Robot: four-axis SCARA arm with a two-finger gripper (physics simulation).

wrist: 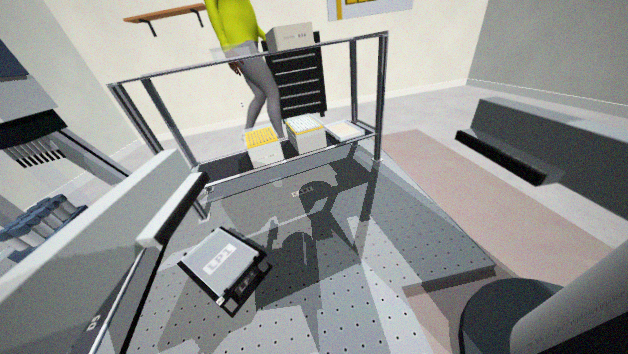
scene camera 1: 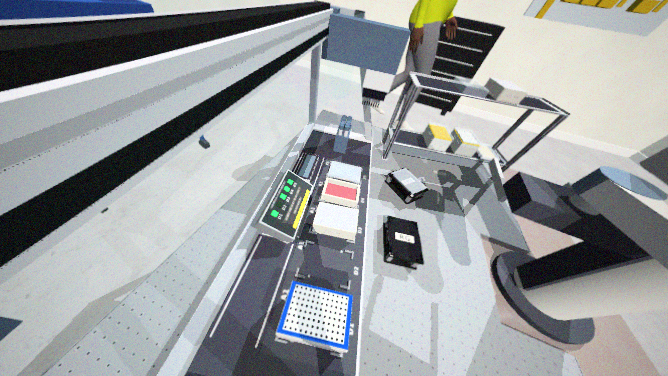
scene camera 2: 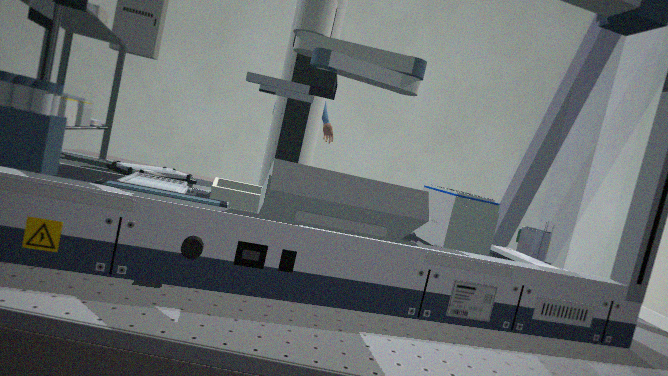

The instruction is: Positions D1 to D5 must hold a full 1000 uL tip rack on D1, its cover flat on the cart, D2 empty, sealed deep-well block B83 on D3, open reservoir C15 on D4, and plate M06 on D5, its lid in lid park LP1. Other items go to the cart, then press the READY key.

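Pixels of known places: gripper, fingertip midpoint: (wrist: 329, 140) (scene camera 1: 527, 172); arm's base, origin of the base link: (scene camera 1: 534, 291).
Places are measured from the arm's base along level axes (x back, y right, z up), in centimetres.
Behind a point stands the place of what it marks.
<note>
My gripper (wrist: 329, 140) @(y 11.2, x -25.0, z 31.5 cm) (scene camera 2: 280, 89) is open and empty, high over the bench; its fingers frame the lid park and shelf cart in the wrist view. In scene camera 1, a blue-rimmed tip rack (scene camera 1: 316, 314) @(y -34.5, x -62.5, z 16.7 cm) is on D1, D2 is bare, a white block (scene camera 1: 336, 219) @(y -10.6, x -66.5, z 11.4 cm) is on D3, a reservoir with red liquid (scene camera 1: 341, 192) @(y 3.0, x -69.0, z 8.1 cm) is on D4 and a pale plate (scene camera 1: 345, 172) @(y 13.8, x -71.0, z 8.1 cm) is on D5. A clear lid (scene camera 1: 407, 181) @(y 22.8, x -46.2, z 7.1 cm) (wrist: 220, 259) @(y 23.3, x -45.0, z 7.1 cm) lies in lid park LP1. The panel (scene camera 1: 286, 206) @(y -14.5, x -80.5, z 13.9 cm) shows green marks and a yellow bar (scene camera 1: 301, 210) @(y -12.5, x -76.9, z 11.7 cm). Labels B83, C15 and M06 are unreadable.
A shelf cart (scene camera 1: 414, 79) @(y 48.3, x -58.7, z 36.3 cm) (wrist: 382, 95) @(y 53.7, x -2.1, z 22.3 cm) holds yellow-topped boxes (scene camera 1: 439, 136) @(y 47.1, x -38.5, z 18.1 cm) (wrist: 262, 145) @(y 47.4, x -36.5, z 17.0 cm), another box (wrist: 306, 134) @(y 50.1, x -24.8, z 16.7 cm), a flat pale item (wrist: 345, 130) @(y 56.8, x -12.2, z 12.9 cm) and a grey box (wrist: 290, 37) @(y 50.3, x -24.6, z 38.3 cm) on top. A black RG stand (scene camera 1: 403, 250) @(y -8.4, x -44.5, z 6.3 cm) lies beside the deck. A person (scene camera 1: 431, 30) (wrist: 245, 55) stands behind the cart.
</note>
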